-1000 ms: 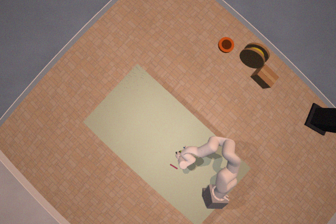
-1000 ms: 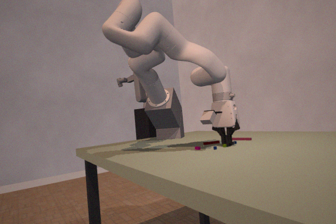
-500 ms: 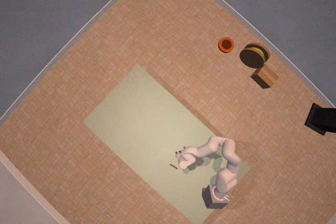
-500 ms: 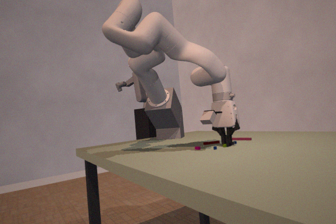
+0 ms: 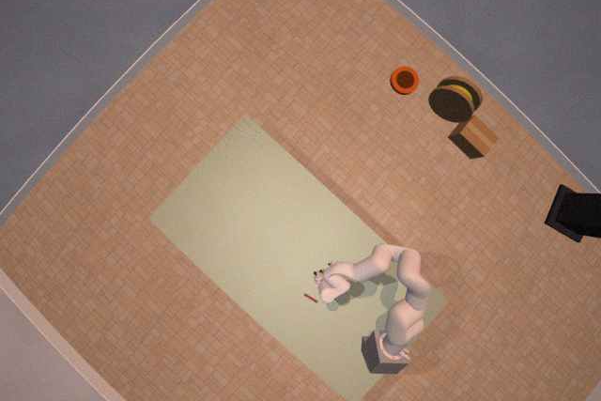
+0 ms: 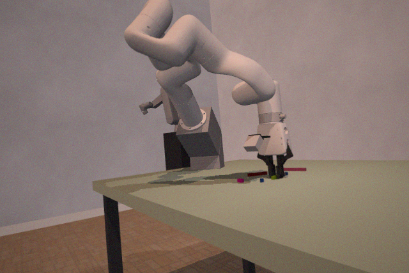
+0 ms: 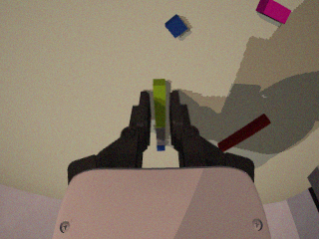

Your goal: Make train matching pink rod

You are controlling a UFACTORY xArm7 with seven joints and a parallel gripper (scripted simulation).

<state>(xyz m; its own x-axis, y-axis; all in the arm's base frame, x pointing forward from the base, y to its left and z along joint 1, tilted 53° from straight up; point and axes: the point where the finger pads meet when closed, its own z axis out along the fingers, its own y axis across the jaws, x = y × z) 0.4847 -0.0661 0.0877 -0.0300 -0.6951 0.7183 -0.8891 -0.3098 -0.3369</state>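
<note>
The lime rod is 20 mm below my hand. The rest, counted from my hand: grey rod: 40 mm to the left, 20 mm below; then red rod: 100 mm behind, 50 mm to the left, 20 mm below; then magenta rod: 80 mm to the right, 80 mm behind, 20 mm below.
</note>
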